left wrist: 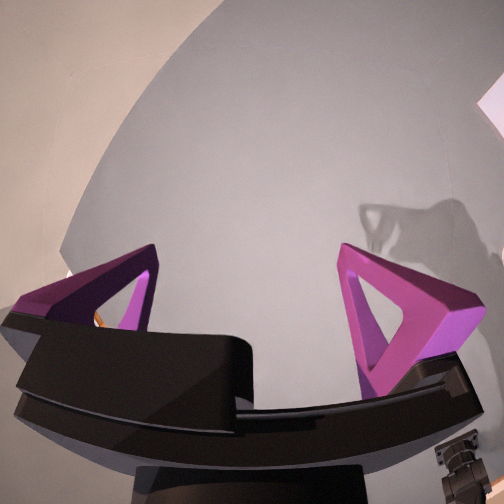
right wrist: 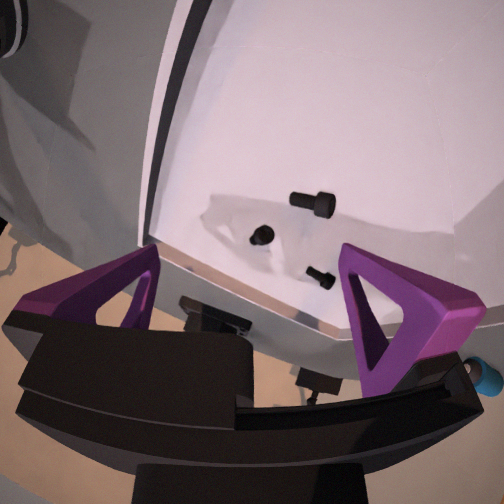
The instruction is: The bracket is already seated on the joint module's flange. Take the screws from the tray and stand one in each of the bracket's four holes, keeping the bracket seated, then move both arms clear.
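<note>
In the right wrist view my right gripper (right wrist: 248, 260) is open and empty, hovering over the near edge of the white tray (right wrist: 330, 130). Three black screws show in the tray: one lying on its side (right wrist: 313, 202), one seen end-on (right wrist: 262, 234), and one (right wrist: 321, 277) just left of my right finger. In the left wrist view my left gripper (left wrist: 247, 265) is open and empty above the bare grey mat (left wrist: 280, 165). The bracket and the joint module are not in view.
A corner of the white tray (left wrist: 492, 107) shows at the right edge of the left wrist view, and a dark arm part (left wrist: 462, 470) sits bottom right. In the right wrist view, black clamps (right wrist: 212, 315) and a blue knob (right wrist: 485, 375) lie below the tray edge.
</note>
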